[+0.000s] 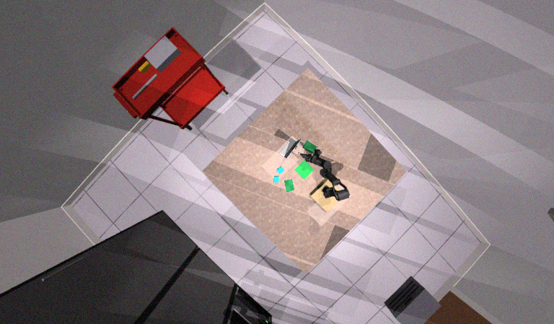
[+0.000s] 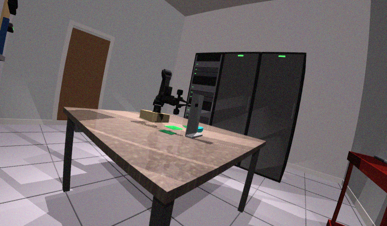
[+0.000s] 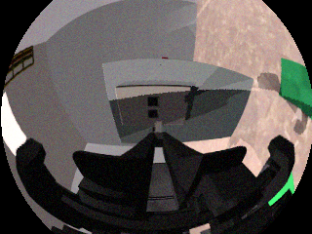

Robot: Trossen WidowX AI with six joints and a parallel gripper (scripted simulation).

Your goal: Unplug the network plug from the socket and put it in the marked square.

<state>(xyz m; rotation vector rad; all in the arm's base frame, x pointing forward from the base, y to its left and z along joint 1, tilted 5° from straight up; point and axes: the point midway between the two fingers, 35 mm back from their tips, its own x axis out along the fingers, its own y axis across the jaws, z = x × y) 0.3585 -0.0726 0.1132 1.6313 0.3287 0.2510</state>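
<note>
Now: the green square 22 cm below my gripper tip, 15 cm behind it and 5 cm to the left of it. The rest, counted from my gripper tip: grey upright panel: 8 cm below, 7 cm ahead; grey plug: right at my gripper tip.
</note>
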